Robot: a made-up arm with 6 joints. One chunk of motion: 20 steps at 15 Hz.
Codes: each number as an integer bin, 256 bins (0 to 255) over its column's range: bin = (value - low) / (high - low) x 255, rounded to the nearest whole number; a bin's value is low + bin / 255 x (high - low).
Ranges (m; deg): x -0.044..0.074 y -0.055..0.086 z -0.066..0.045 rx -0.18..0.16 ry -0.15..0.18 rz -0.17..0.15
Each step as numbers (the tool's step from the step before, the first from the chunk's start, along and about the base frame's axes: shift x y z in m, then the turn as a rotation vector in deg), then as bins.
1 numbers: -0.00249 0.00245 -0.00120 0.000 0.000 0.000
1 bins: 90 104 149 135 116 135
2 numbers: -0.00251 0.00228 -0.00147 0.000 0.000 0.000
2 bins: 90 104 148 135 116 135
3 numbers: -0.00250 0.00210 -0.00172 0.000 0.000 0.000
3 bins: 90 103 148 135 116 135
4 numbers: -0.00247 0.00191 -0.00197 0.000 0.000 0.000
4 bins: 90 103 147 135 116 135
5 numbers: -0.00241 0.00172 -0.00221 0.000 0.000 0.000
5 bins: 90 103 147 135 116 135
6 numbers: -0.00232 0.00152 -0.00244 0.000 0.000 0.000
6 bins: 90 102 146 135 116 135
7 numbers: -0.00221 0.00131 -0.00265 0.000 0.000 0.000
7 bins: 90 102 146 135 116 135
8 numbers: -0.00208 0.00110 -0.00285 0.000 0.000 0.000
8 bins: 91 101 145 135 116 135
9 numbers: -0.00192 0.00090 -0.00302 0.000 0.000 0.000
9 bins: 91 101 145 135 116 135
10 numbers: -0.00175 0.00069 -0.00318 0.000 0.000 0.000
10 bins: 91 101 144 135 116 135
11 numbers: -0.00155 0.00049 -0.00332 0.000 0.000 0.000
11 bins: 92 100 144 135 116 135
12 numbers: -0.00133 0.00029 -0.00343 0.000 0.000 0.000
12 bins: 92 100 144 135 116 135
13 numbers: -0.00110 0.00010 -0.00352 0.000 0.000 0.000
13 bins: 93 100 144 135 116 135
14 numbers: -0.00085 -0.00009 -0.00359 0.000 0.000 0.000
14 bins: 93 99 143 135 116 135
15 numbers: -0.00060 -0.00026 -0.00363 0.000 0.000 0.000
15 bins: 94 99 143 135 116 135
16 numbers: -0.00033 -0.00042 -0.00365 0.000 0.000 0.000
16 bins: 94 99 143 135 116 135
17 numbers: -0.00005 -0.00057 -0.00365 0.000 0.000 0.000
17 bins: 95 98 143 135 116 135
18 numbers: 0.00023 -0.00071 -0.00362 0.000 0.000 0.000
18 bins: 96 98 143 135 116 135
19 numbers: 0.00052 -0.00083 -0.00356 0.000 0.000 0.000
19 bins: 96 98 143 135 116 135
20 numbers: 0.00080 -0.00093 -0.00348 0.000 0.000 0.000
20 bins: 97 98 144 135 116 135
